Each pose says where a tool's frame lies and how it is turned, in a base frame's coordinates. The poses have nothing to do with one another.
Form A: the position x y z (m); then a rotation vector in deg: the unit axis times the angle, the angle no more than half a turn.
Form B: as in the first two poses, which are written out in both.
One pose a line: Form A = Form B
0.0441 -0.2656 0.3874 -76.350 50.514 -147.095 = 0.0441 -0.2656 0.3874 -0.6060 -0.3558 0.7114 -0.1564 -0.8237 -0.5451
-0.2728 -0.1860 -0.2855 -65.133 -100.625 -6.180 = -0.2728 -0.1860 -0.2855 -0.0585 0.6380 0.7678 0.7272 0.5542 -0.4051
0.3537 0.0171 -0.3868 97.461 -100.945 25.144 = 0.3537 0.0171 -0.3868 0.0446 -0.7613 0.6469 -0.9758 0.1057 0.1917
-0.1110 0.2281 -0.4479 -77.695 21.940 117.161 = -0.1110 0.2281 -0.4479 -0.2570 0.3529 -0.8997 -0.6545 -0.7485 -0.1066
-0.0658 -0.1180 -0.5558 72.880 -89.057 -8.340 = -0.0658 -0.1180 -0.5558 0.1414 -0.7618 0.6322 -0.6312 0.4225 0.6504
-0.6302 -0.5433 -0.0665 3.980 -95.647 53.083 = -0.6302 -0.5433 -0.0665 -0.3314 0.4149 0.8474 -0.4996 0.6847 -0.5306
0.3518 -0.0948 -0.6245 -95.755 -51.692 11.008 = 0.3518 -0.0948 -0.6245 0.6890 0.6460 0.3285 0.4561 -0.0342 -0.8893
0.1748 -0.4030 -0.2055 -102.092 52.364 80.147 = 0.1748 -0.4030 -0.2055 0.1739 -0.1134 -0.9782 -0.8503 -0.5184 -0.0910
